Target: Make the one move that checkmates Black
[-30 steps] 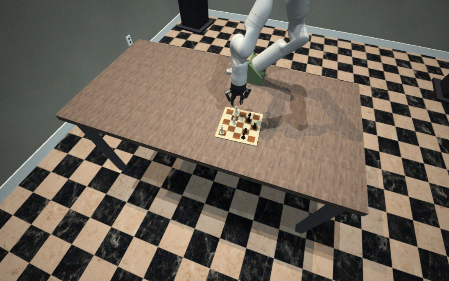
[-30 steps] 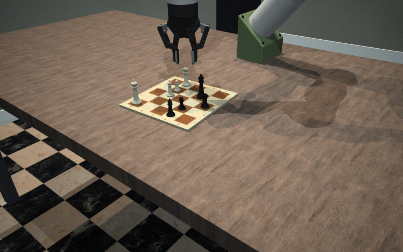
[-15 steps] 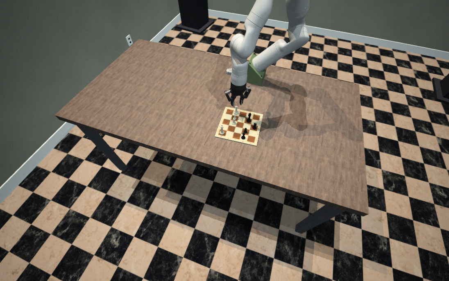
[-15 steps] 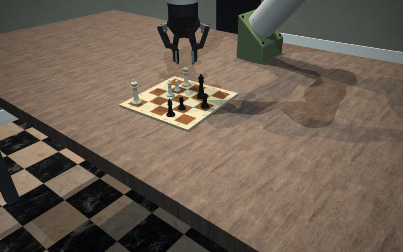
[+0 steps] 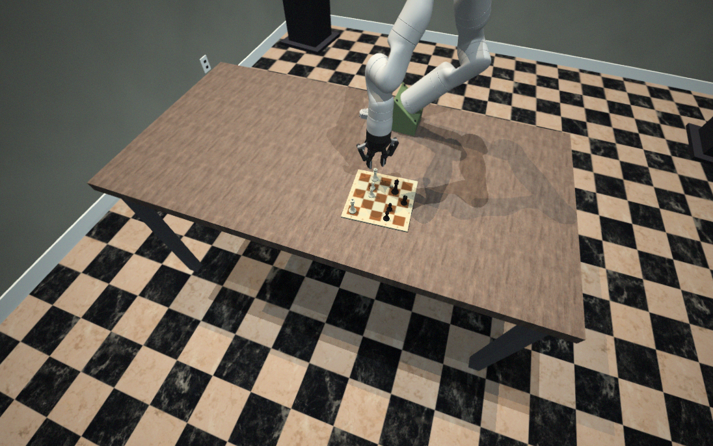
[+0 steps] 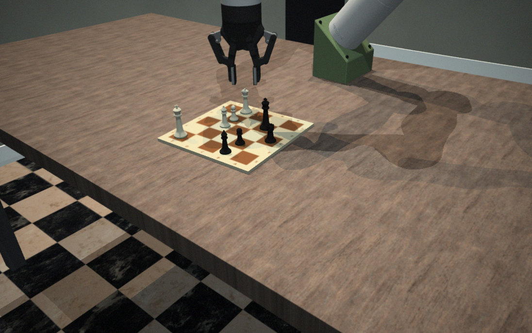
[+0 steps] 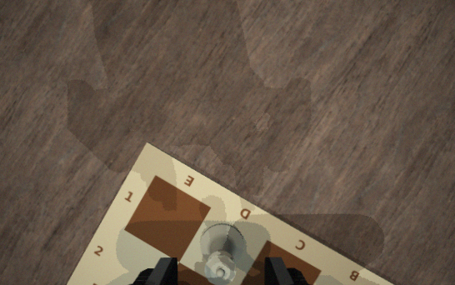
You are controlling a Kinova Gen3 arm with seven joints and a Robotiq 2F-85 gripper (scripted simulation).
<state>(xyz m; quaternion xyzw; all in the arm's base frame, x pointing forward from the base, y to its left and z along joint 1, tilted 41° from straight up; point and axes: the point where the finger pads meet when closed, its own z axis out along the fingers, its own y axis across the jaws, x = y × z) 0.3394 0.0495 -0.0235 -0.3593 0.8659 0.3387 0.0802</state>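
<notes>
The white queen lies 5 cm below my hand. The rest, counted from my hand: white pawn 7 cm below, 4 cm ahead, 1 cm to the left; black king 9 cm to the left, 5 cm below, 2 cm ahead; white bishop 7 cm ahead, 6 cm below, 2 cm to the left.
</notes>
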